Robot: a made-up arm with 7 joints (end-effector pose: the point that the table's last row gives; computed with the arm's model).
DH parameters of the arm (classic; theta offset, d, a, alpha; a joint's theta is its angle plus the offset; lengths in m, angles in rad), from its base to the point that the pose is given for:
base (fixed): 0 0 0 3.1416
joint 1: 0 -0.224 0 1.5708
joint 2: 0 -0.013 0 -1.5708
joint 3: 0 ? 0 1.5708
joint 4: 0 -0.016 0 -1.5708
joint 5: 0 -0.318 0 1.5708
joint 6: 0 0 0 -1.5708
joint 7: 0 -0.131 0 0
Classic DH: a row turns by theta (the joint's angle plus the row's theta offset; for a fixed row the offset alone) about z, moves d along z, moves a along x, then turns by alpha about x.
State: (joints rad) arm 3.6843 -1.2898 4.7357 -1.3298 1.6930 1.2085 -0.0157
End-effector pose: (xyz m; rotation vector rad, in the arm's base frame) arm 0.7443 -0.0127 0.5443 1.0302 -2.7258 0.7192
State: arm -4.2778 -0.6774 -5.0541 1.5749 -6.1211 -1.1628 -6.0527
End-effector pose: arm -0.1706 0.4895 0.8899 0.3438 2.8348 -0.6656
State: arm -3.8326 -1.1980 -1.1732 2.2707 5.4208 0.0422 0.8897
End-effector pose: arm 0.3953 -0.0583 0.4821 -0.3957 1.9219 1.8714
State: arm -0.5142 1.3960 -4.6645 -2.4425 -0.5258 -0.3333 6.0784
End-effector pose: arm 0.1100 0.3429 0.2963 0.6170 1.4874 0.7789
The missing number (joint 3, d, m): -0.635
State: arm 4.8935 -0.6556 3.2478 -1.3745 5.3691 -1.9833 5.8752
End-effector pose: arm -0.0940 -0.1343 0.8851 0.9134 0.3559 1.3612
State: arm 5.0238 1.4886 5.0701 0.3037 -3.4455 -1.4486 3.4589
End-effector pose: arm 0.0914 0.9350 0.2445 -0.8612 1.3682 -1.1241
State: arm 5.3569 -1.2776 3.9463 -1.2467 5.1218 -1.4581 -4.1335
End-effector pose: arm -0.2145 -0.5489 0.7377 0.0830 2.8284 -1.2194
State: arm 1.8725 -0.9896 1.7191 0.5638 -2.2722 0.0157 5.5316
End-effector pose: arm 0.0243 0.9096 0.7400 2.0228 -0.2609 0.5562
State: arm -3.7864 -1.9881 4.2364 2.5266 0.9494 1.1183 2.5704
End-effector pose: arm 0.3282 0.0205 0.1305 -2.1490 1.7799 0.1487
